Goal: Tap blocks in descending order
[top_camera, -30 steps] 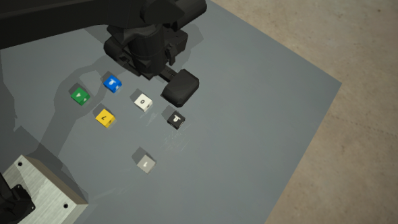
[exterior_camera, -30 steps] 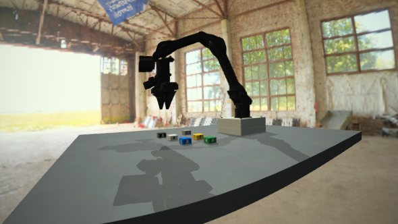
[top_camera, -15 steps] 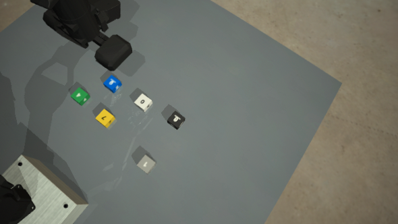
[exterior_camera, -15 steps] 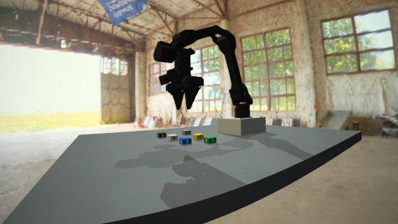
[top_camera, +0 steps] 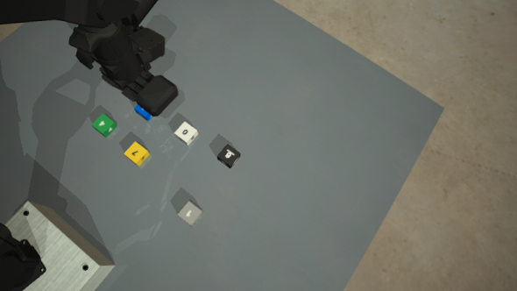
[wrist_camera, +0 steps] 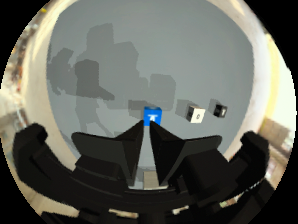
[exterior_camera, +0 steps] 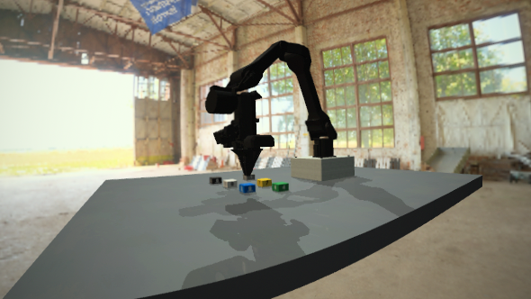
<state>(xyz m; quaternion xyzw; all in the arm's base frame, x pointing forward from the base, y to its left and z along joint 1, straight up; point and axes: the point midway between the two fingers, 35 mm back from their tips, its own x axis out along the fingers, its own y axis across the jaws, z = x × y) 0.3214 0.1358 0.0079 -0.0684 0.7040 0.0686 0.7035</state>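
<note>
Now: gripper tip 1 cm to the left of the blue block and 3 cm above it. Round my gripper tip: white block 3 cm ahead, 11 cm to the right, 3 cm below; green block 9 cm behind, 1 cm to the left, 3 cm below; yellow block 7 cm behind, 8 cm to the right, 3 cm below.
</note>
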